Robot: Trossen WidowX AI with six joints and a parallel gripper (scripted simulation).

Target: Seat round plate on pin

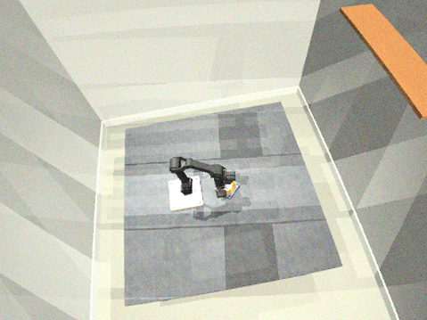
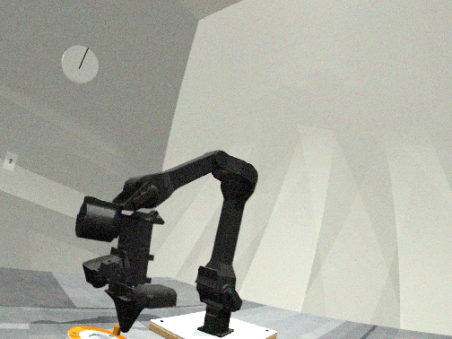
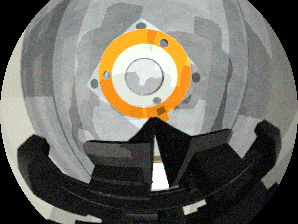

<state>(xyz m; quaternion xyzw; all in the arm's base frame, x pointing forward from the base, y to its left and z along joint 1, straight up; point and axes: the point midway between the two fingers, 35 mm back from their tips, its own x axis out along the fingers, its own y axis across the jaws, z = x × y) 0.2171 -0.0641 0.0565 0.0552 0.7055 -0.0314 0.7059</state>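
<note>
Now: gripper tip 5 cm short of the grey square base and 2 cm above it. Also, from my gripper tip: round orange plate (3 cm ahead).
</note>
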